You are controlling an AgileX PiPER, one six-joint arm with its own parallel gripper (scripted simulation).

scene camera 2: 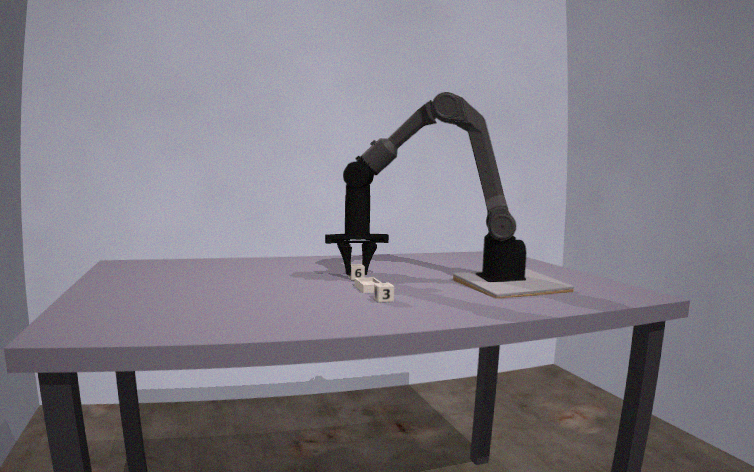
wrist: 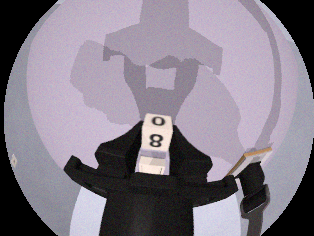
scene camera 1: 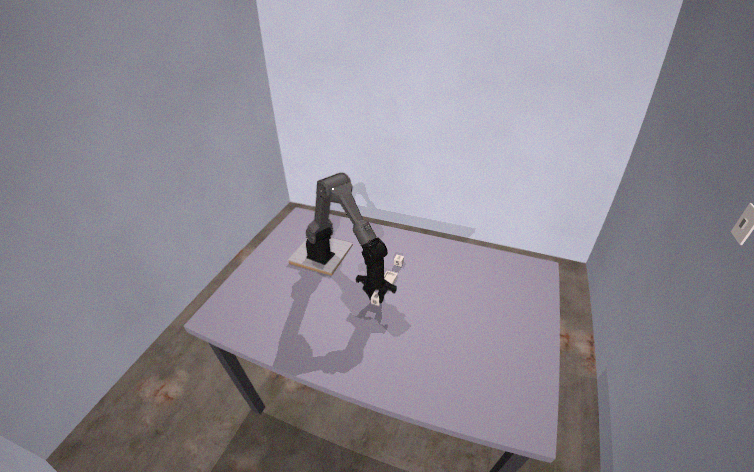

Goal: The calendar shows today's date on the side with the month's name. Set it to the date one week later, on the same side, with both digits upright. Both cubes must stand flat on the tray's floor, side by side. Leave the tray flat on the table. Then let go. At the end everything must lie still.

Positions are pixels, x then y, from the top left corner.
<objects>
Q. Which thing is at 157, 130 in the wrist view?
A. A cream cube.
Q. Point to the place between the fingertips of the gripper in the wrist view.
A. At 157, 129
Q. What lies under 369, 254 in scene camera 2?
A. The gripper.
</objects>
